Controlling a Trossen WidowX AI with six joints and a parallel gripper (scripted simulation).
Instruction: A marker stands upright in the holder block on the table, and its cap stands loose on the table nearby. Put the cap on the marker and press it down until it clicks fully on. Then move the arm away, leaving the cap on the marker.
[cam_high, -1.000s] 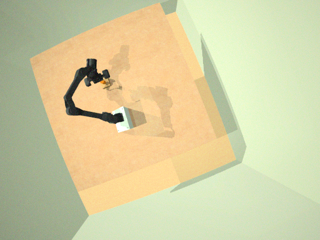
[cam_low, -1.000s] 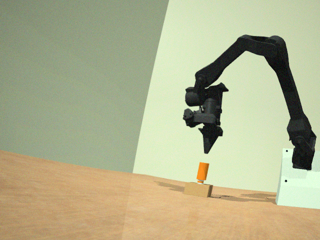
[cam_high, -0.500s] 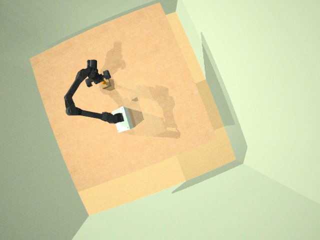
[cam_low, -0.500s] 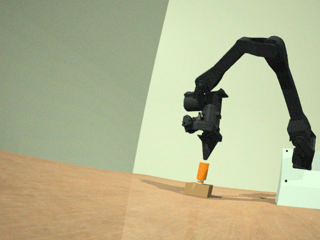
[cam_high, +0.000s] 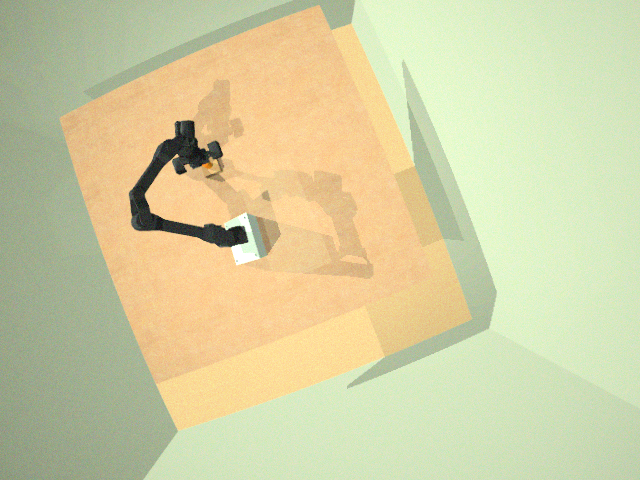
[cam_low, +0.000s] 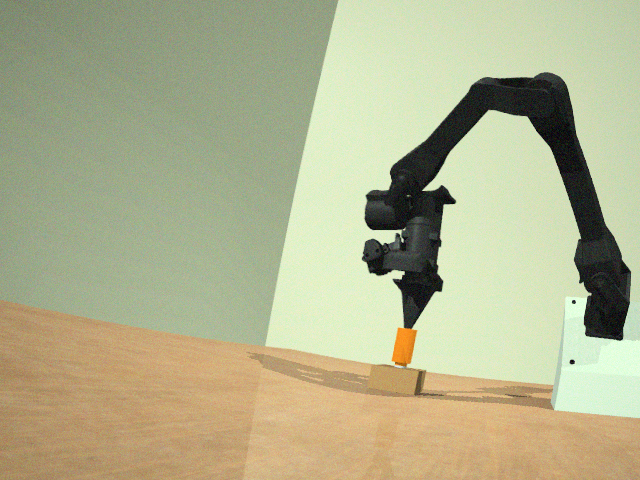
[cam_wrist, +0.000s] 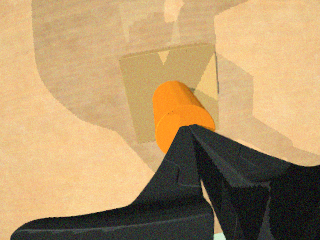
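The marker cap is 30 mm below my gripper tip. Round my gripper tip: tan holder block: 80 mm below.
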